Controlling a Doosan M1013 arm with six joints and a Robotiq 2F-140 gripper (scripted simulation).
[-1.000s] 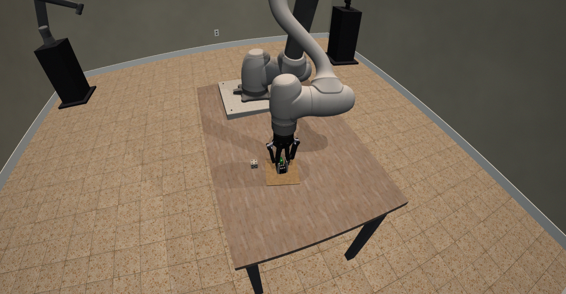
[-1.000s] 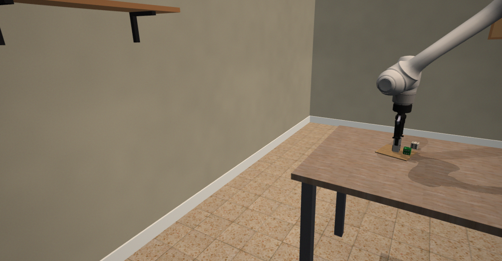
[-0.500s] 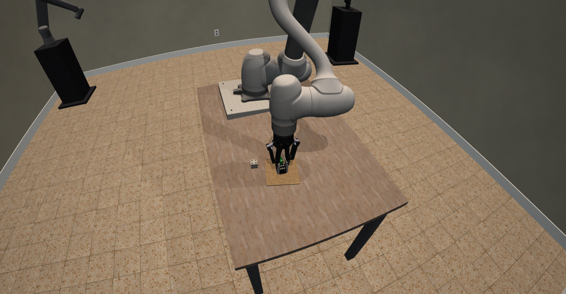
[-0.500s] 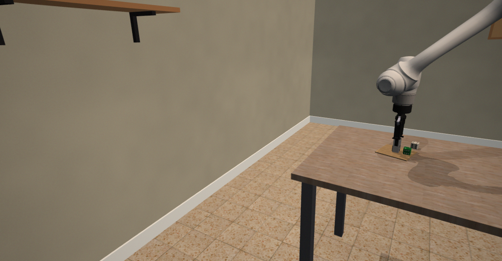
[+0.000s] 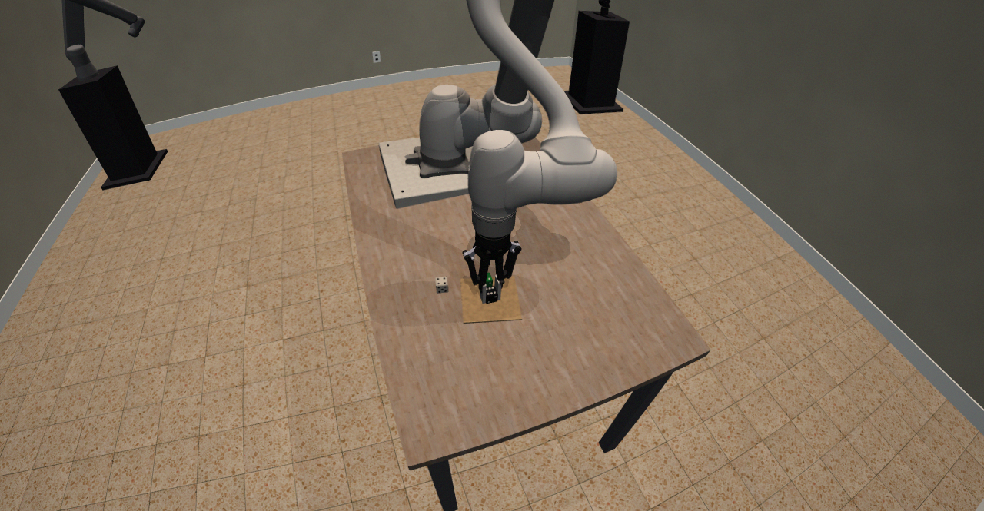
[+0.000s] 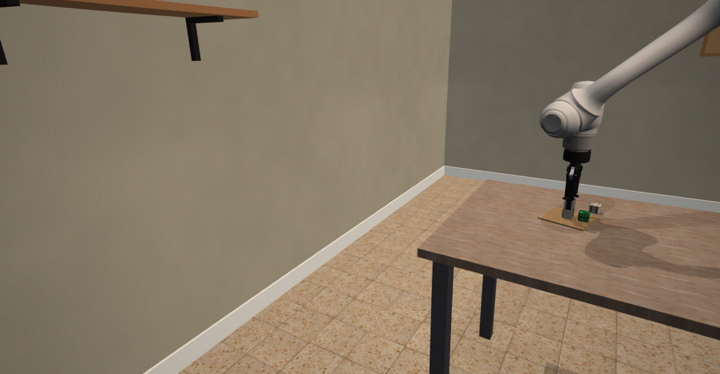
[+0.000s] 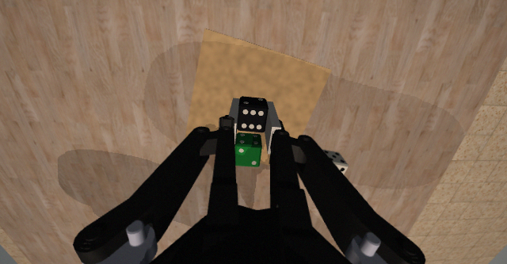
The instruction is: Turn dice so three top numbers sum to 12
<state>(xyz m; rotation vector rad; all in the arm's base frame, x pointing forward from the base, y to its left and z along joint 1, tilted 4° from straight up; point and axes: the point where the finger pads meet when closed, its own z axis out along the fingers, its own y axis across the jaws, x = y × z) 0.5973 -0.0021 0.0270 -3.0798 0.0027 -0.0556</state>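
Right now my hand is 2 cm above the black die. The rest, counted from my hand: white die: 6 cm behind, 11 cm to the right, 2 cm below; green die: 4 cm behind, 2 cm below; tan mat: 4 cm below.
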